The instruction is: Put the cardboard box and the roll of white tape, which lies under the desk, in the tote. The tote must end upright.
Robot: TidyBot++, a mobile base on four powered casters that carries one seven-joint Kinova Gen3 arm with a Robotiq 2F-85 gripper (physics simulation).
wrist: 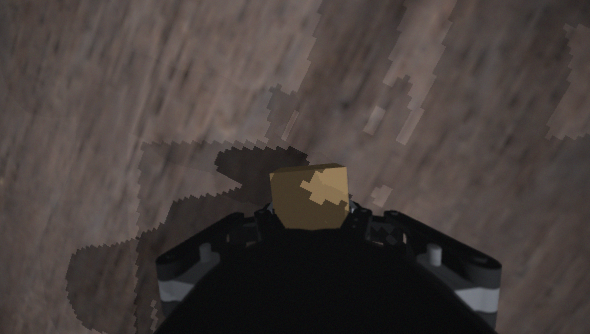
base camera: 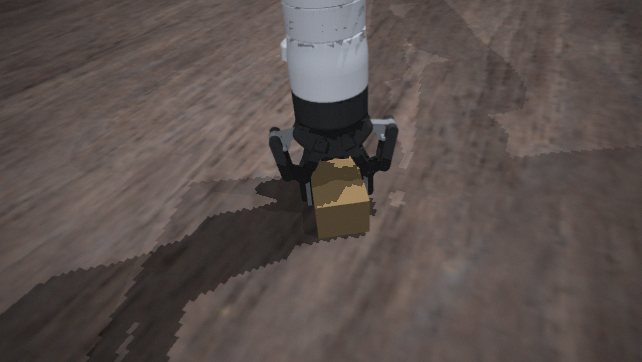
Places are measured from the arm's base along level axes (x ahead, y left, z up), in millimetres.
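Pixels of known places: gripper, fingertip midpoint: (wrist: 310, 207) (base camera: 337, 198).
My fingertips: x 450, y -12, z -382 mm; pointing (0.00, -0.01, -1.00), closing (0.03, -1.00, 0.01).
Behind a point stands the place of what it marks.
The cardboard box (base camera: 343, 219) {x 402, y -16, z -370 mm} (wrist: 310, 187) {x 478, y -11, z -347 mm}, small and tan, sits on the wooden floor near the middle of the base camera view, partly in shadow. My gripper (base camera: 340, 191) {x 450, y -12, z -383 mm} (wrist: 310, 207) {x 450, y -12, z -383 mm} points down over it and is shut on it, with one finger against each of two opposite sides. The box's far end lies under the gripper's palm in the base camera view. The roll of white tape, the desk and the tote do not show in either view.
The brown wooden floor (base camera: 475, 260) {x 355, y -150, z -397 mm} (wrist: 200, 75) {x 593, y 109, z -397 mm} spreads around the box. Dark shadows of the arm and gripper fall across it, mostly to the left of the box in the base camera view.
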